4 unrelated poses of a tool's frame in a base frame.
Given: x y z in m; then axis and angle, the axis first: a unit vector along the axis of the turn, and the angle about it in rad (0 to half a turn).
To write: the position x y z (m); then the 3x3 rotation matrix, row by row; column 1 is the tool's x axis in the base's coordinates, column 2 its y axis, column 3 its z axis. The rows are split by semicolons. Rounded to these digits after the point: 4 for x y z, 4 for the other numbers.
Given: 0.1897 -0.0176 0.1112 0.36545 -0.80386 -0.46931 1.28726
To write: 0.1897 -0.0176 0.1112; 0.3759 0.2390 -0.8953; -0.6622 0.7452 -0.0791; 0.6482 0.6226 0.4384
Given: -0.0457 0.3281 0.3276 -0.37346 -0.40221 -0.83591 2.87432
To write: -0.0457 0.3281 0.3276; -0.6905 0.5159 0.5071; 0.0743 -0.6467 0.7591; 0.7195 0.5619 0.4082
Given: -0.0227 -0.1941 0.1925 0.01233 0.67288 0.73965 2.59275
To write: -0.0227 -0.1941 0.1925; -0.8528 -0.3705 0.3679; 0.4012 -0.0141 0.9159; -0.3341 0.9287 0.1607
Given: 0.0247 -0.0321 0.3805 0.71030 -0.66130 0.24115 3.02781
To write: 0.0247 -0.0321 0.3805; 0.0123 -0.9638 0.2664; -0.9090 -0.1217 -0.3986; 0.4166 -0.2373 -0.8776
